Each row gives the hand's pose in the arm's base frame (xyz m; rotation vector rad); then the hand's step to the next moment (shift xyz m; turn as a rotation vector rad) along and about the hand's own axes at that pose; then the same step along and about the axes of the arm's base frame.
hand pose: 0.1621 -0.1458 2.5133 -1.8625 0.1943 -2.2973
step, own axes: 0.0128 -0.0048 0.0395 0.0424 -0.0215 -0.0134
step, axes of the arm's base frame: 0.0358 0.0023 0.0215 -0.0228 0.0116 0.0423
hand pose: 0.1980 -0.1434 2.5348 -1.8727 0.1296 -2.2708
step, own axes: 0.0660 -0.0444 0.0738 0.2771 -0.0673 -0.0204
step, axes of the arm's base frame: 0.0561 0.0340 0.0864 -0.0764 0.0078 0.2754
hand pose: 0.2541 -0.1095 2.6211 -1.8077 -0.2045 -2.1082
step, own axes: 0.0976 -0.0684 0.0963 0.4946 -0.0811 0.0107
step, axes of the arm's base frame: 0.0530 0.0788 0.1203 -0.0787 -0.0065 0.4951
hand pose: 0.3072 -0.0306 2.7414 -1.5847 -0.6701 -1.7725
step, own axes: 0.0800 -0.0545 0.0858 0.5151 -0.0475 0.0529
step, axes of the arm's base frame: 0.0108 0.0887 0.0936 -0.0268 0.0003 0.5193
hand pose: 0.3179 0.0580 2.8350 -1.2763 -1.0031 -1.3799
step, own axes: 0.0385 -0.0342 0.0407 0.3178 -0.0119 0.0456
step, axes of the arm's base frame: -0.0249 0.0417 0.0442 0.0031 0.0095 0.3211
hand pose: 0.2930 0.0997 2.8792 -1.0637 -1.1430 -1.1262
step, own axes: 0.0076 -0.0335 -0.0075 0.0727 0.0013 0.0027
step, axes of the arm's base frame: -0.0318 -0.0125 0.0084 0.0056 -0.0049 0.0724
